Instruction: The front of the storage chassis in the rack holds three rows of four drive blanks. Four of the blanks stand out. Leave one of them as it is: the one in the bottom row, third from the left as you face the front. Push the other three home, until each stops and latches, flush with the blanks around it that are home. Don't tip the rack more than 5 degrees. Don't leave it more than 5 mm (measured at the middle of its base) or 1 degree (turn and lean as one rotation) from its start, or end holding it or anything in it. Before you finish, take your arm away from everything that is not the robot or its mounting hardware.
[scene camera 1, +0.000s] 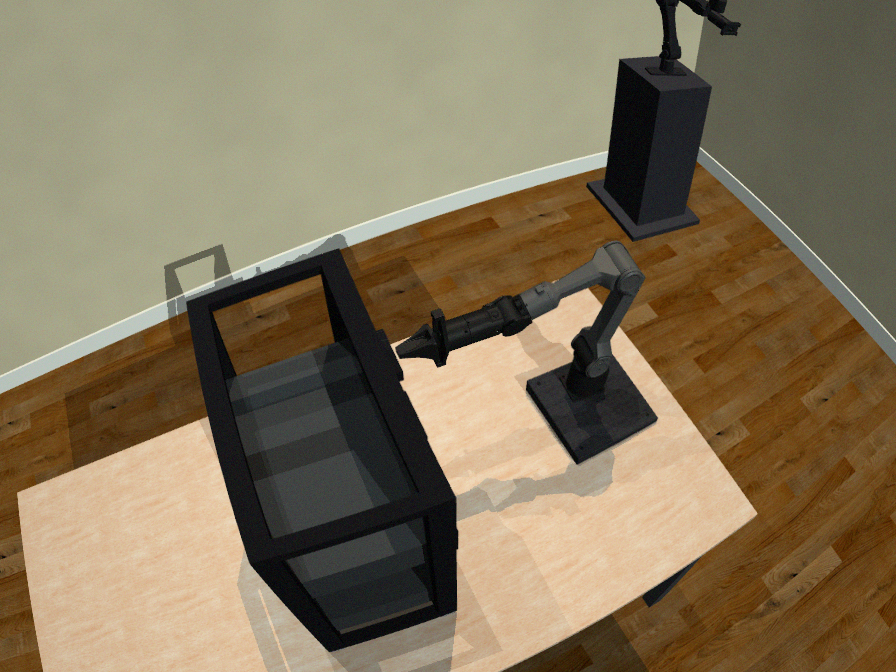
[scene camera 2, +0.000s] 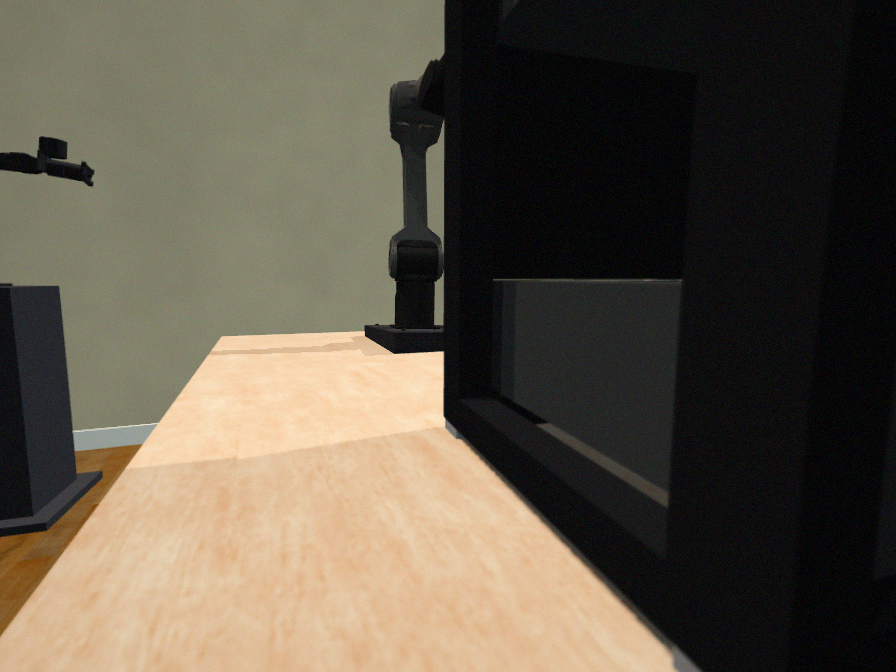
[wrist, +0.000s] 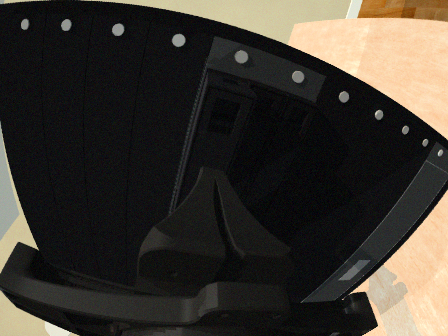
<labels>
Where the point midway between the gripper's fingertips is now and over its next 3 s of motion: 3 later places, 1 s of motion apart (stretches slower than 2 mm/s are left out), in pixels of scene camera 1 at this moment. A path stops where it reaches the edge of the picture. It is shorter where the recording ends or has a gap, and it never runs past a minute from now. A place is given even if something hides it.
The gripper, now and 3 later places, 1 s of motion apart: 397, 353; 383, 356; 380, 357; 378, 358
</labels>
